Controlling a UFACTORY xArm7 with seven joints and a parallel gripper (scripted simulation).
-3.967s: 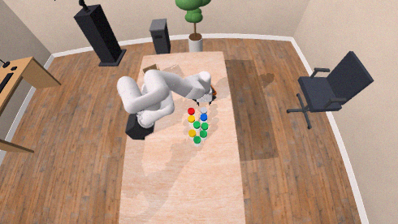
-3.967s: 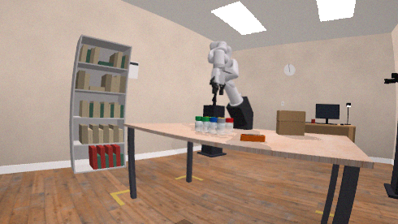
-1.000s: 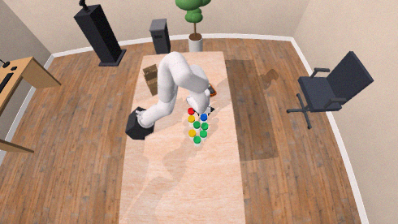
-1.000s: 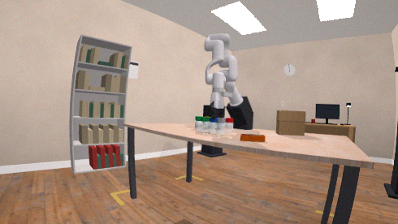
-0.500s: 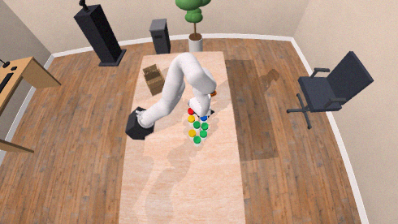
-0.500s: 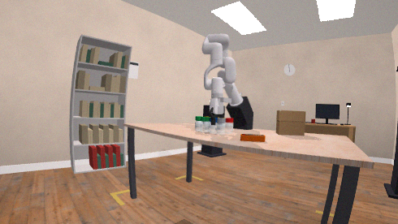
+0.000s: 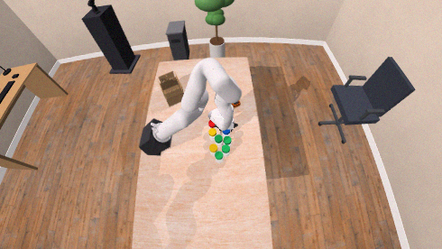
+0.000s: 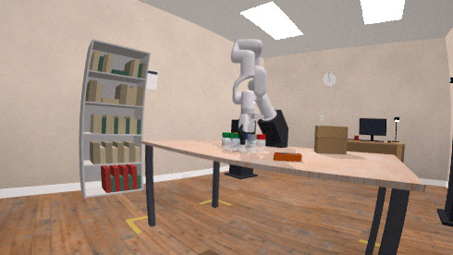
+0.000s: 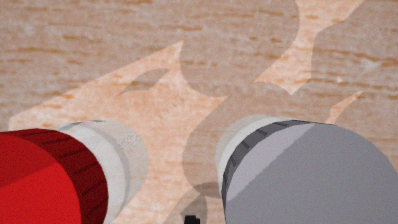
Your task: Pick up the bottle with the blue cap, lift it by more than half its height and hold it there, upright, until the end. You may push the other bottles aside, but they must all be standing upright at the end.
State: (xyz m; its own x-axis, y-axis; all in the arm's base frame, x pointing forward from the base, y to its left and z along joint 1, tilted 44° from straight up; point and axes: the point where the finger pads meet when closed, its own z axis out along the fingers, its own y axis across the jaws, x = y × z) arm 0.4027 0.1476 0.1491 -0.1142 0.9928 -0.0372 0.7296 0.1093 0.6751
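The blue-capped bottle lies 2 cm to the right of my hand and 2 cm below it. Also, from my hand: red-capped bottle (10 cm behind, 2 cm to the left, 2 cm below); then grey-capped bottle (4 cm to the left, 2 cm below).
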